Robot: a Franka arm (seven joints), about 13 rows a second.
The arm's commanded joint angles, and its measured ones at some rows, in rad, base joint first. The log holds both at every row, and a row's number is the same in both.
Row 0, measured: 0.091, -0.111, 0.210, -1.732, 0.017, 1.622, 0.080
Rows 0 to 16, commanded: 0.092, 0.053, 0.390, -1.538, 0.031, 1.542, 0.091; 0.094, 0.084, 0.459, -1.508, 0.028, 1.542, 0.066; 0.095, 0.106, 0.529, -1.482, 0.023, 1.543, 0.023; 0.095, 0.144, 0.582, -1.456, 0.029, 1.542, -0.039; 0.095, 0.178, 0.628, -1.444, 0.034, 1.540, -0.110; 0.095, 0.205, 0.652, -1.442, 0.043, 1.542, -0.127; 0.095, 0.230, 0.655, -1.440, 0.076, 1.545, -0.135; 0.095, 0.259, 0.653, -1.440, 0.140, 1.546, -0.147; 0.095, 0.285, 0.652, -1.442, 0.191, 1.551, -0.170; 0.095, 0.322, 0.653, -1.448, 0.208, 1.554, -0.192; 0.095, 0.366, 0.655, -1.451, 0.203, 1.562, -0.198; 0.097, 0.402, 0.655, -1.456, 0.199, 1.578, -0.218; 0.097, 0.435, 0.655, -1.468, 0.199, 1.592, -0.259; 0.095, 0.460, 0.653, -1.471, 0.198, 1.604, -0.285; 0.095, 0.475, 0.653, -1.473, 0.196, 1.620, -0.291; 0.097, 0.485, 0.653, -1.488, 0.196, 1.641, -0.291; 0.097, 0.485, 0.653, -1.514, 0.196, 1.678, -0.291
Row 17, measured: 0.095, 0.484, 0.649, -1.496, 0.175, 1.638, -0.268
